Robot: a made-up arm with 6 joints. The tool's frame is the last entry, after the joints. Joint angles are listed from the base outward.
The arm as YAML. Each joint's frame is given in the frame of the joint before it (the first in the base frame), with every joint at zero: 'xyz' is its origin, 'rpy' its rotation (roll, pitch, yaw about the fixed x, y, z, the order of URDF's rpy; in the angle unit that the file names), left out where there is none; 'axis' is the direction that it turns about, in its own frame. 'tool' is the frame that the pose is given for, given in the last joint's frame.
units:
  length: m
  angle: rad
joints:
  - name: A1
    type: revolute
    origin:
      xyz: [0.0, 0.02, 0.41]
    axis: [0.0, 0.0, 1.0]
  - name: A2
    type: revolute
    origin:
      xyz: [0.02, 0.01, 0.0]
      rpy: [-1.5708, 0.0, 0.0]
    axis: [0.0, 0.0, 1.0]
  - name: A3
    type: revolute
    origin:
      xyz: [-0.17, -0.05, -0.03]
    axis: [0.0, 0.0, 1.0]
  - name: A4
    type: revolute
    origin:
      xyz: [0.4, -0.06, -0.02]
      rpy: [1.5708, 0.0, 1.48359]
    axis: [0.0, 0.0, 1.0]
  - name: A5
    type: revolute
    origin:
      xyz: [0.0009, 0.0, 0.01]
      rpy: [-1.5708, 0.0, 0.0]
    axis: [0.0, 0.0, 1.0]
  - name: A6
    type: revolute
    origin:
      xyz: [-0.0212, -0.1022, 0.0]
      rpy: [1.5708, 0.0, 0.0]
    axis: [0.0, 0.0, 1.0]
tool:
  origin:
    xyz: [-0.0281, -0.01, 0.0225]
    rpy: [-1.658, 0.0, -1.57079]
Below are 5 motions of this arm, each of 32 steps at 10 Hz.
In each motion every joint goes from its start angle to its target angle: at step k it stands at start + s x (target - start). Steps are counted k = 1, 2, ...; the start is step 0. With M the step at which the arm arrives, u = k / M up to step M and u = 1 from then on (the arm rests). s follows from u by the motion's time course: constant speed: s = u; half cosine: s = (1 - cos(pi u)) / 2; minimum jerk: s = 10 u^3 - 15 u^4 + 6 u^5.
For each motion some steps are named. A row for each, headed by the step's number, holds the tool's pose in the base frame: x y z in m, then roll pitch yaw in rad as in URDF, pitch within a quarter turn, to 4 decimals.
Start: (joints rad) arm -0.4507 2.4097 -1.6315 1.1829 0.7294 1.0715
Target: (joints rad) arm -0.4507 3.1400 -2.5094 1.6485 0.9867 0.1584
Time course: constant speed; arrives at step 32
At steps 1, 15, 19, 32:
1: 0.5177 -0.2196 0.1305 0.6458 0.1760 2.2595
15: 0.5650 -0.2262 0.1137 0.4842 0.4475 2.4039
19: 0.5755 -0.2268 0.1101 0.4398 0.5404 2.4279
32: 0.5984 -0.2255 0.1047 0.2803 0.8771 2.4325

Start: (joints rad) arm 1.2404 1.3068 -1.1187 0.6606 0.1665 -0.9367
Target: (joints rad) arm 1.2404 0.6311 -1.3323 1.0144 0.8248 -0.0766
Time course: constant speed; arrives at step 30
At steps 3, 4, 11, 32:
3: 0.2184 0.5354 0.6273 2.8631 -0.1369 -0.1531
4: 0.2160 0.5310 0.6409 2.8786 -0.0995 -0.1459
11: 0.1942 0.4908 0.7319 2.9865 0.1457 -0.0539
32: 0.0915 0.3041 0.9212 -2.9796 0.5677 0.4969

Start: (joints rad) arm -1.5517 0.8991 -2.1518 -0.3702 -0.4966 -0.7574
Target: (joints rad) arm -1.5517 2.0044 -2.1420 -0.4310 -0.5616 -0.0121
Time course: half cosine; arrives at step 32
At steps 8, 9, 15, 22, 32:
8: 0.0077 -0.0438 1.0883 -1.4628 -0.0315 2.1667
9: 0.0078 -0.0705 1.0858 -1.4841 -0.0693 2.1927
15: 0.0085 -0.2618 1.0358 -1.7011 -0.3074 2.4216
22: 0.0083 -0.4637 0.9037 -2.1029 -0.4515 2.7895
32: 0.0073 -0.5691 0.7765 -2.4167 -0.4278 3.0489

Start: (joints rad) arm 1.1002 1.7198 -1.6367 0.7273 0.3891 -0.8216
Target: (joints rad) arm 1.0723 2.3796 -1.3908 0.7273 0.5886 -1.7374
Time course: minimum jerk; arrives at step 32
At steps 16, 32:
16: 0.3031 0.5845 0.3226 2.2595 -0.2034 0.1703
32: 0.2336 0.4783 0.0791 1.9117 -0.0191 0.6372

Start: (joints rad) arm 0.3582 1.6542 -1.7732 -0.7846 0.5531 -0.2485
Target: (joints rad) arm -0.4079 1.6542 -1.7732 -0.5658 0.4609 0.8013
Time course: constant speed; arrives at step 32
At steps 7, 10, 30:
7: 0.6161 0.0762 0.7020 2.7924 -0.7359 -1.5573
10: 0.6180 0.0301 0.7035 2.8157 -0.6208 -1.6529
30: 0.5440 -0.2659 0.7036 2.8654 0.1560 -2.2140

